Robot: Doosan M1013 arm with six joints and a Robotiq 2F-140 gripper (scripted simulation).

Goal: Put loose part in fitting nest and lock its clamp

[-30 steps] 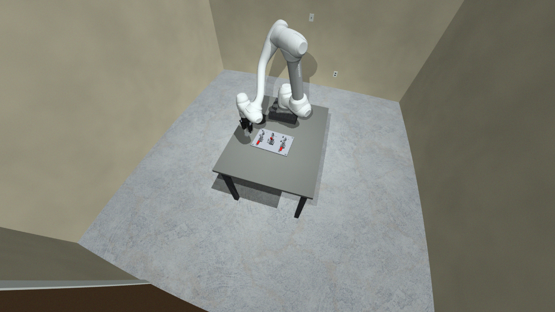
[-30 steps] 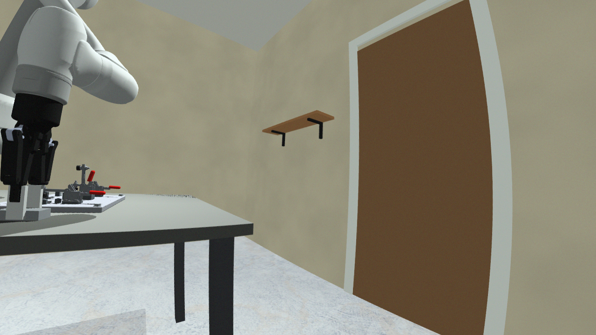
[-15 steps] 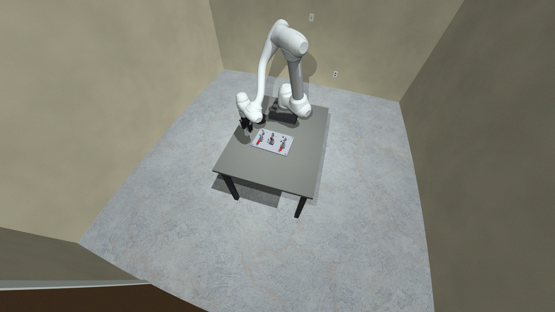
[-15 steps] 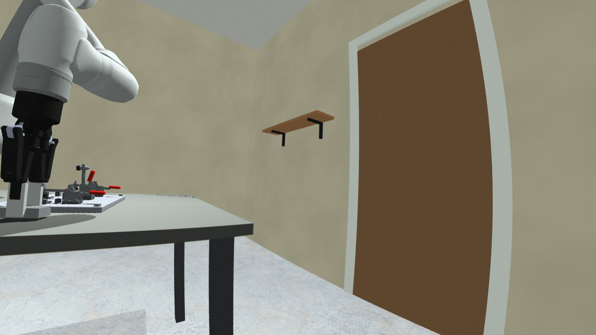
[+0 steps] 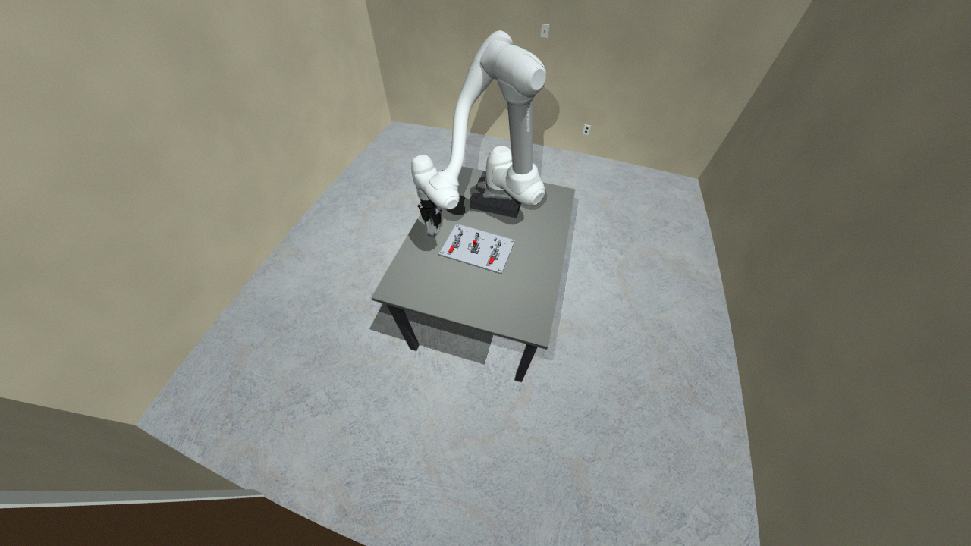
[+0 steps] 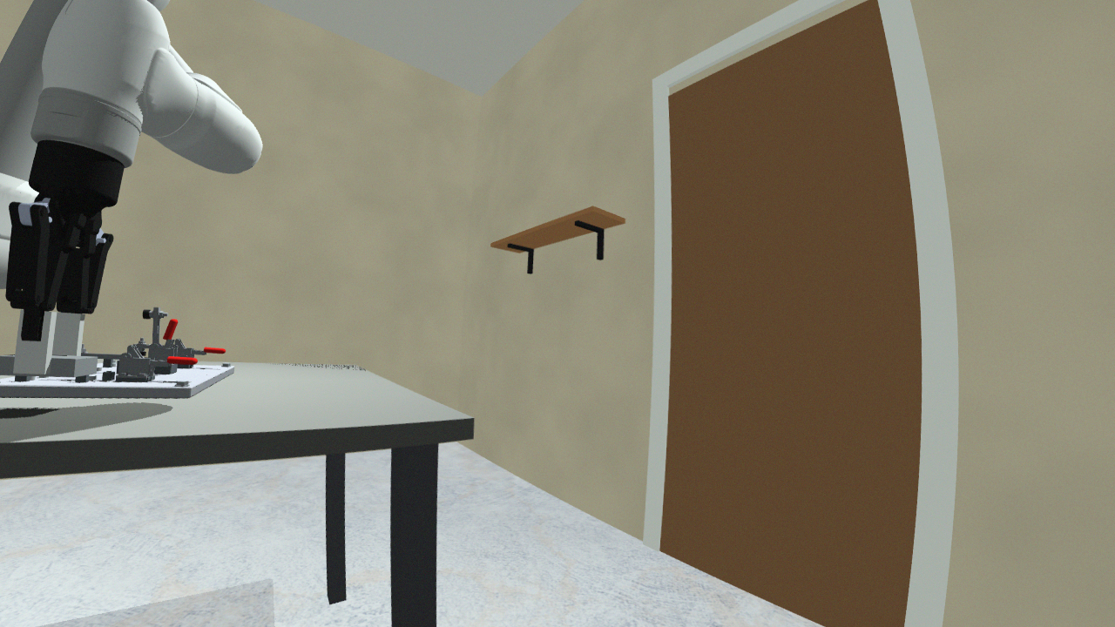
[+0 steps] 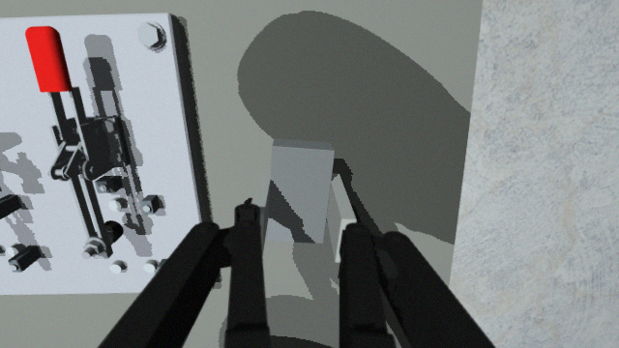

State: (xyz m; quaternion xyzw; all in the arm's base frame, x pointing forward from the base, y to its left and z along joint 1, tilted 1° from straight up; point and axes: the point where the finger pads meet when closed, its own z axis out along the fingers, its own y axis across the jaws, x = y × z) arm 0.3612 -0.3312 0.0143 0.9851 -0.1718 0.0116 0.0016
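The white fixture plate is 60 mm ahead of my hand, 250 mm to the left of it and 70 mm below it. Round my hand: grey block part (30 mm below).
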